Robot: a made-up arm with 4 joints.
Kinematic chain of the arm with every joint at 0, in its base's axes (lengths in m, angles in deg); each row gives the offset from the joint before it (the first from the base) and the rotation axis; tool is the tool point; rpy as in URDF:
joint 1: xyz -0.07 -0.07 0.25 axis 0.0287 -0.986 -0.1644
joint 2: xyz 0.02 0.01 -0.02 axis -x
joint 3: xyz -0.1 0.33 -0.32 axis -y
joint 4: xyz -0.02 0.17 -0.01 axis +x
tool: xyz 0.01 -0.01 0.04 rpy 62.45 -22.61 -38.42
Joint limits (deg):
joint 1: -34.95..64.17
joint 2: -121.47..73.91
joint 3: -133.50..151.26
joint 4: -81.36..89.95
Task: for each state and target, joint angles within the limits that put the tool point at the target. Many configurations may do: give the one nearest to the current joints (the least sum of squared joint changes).
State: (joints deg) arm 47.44 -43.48 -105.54 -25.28
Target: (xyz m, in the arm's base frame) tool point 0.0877 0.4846 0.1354
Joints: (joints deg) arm 48.82 -17.04 -87.73 16.63
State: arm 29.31 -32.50 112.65 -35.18
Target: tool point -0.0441 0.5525 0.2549
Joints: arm 64.17 -39.14 150.77 -8.21
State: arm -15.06 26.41 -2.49 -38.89
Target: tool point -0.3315 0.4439 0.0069
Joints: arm -26.65 0.27 -0.51 -47.60
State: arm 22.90 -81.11 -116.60 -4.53
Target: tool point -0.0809 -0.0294 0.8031
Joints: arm -4.65 -120.51 -102.37 20.81
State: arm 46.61 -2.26 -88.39 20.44
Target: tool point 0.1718 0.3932 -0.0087
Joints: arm 45.02 1.67 -81.01 38.76
